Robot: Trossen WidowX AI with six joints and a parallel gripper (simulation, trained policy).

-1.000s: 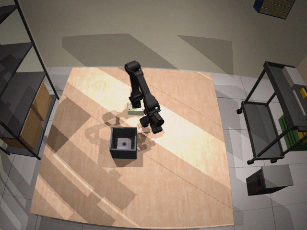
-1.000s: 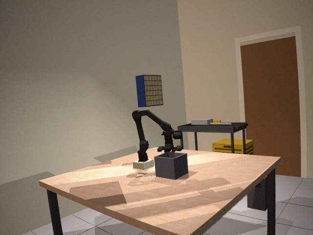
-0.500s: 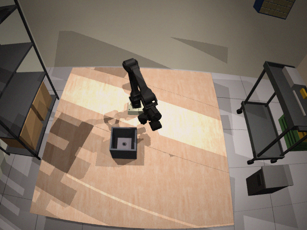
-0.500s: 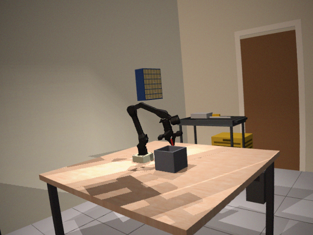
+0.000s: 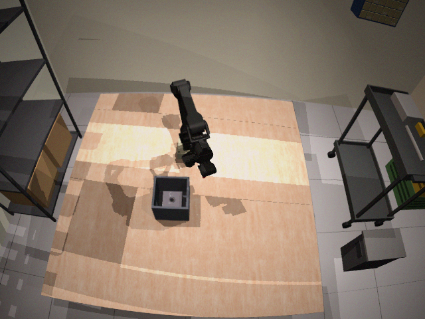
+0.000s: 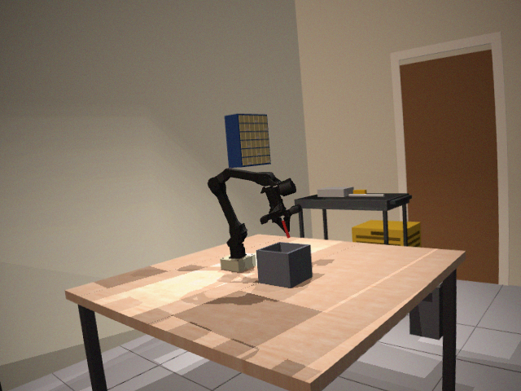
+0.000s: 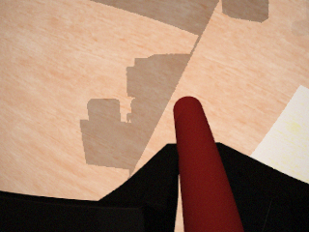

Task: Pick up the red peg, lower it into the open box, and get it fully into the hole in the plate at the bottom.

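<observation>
The plate lies 6 cm ahead of my gripper tip, 16 cm to the right of it and 12 cm below it. Round my gripper tip: red peg: 1 cm to the right, 1 cm above.
</observation>
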